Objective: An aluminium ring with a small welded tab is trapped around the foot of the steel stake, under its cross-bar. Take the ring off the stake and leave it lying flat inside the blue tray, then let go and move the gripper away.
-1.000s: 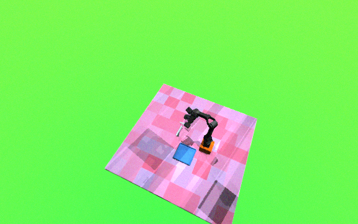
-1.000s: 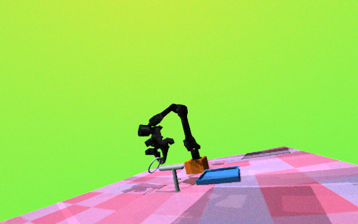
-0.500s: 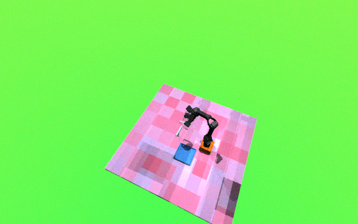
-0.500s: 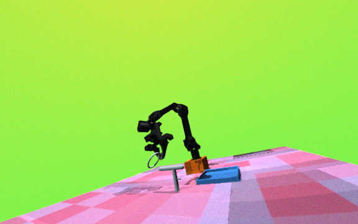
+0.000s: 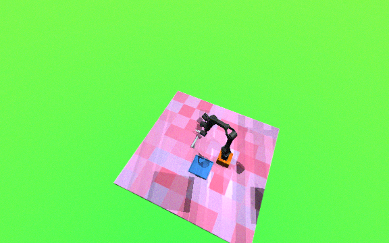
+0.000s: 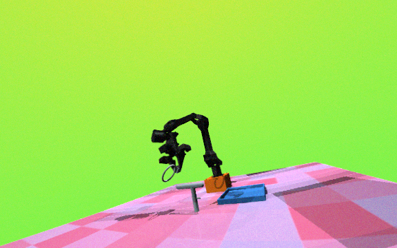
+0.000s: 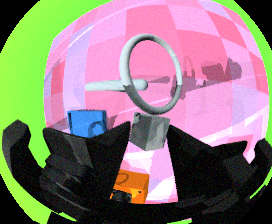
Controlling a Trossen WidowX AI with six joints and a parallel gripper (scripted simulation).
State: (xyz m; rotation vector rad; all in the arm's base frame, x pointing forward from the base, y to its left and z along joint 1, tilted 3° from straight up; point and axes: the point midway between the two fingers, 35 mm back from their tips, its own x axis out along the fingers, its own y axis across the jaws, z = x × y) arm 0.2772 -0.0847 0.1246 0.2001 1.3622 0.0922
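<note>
Now: gripper tip 120 mm past the blue tray, 260 mm to the right of it and 160 mm above it. From my gripper tip the other things lie so: aluminium ring 50 mm ahead, 10 mm to the right.
</note>
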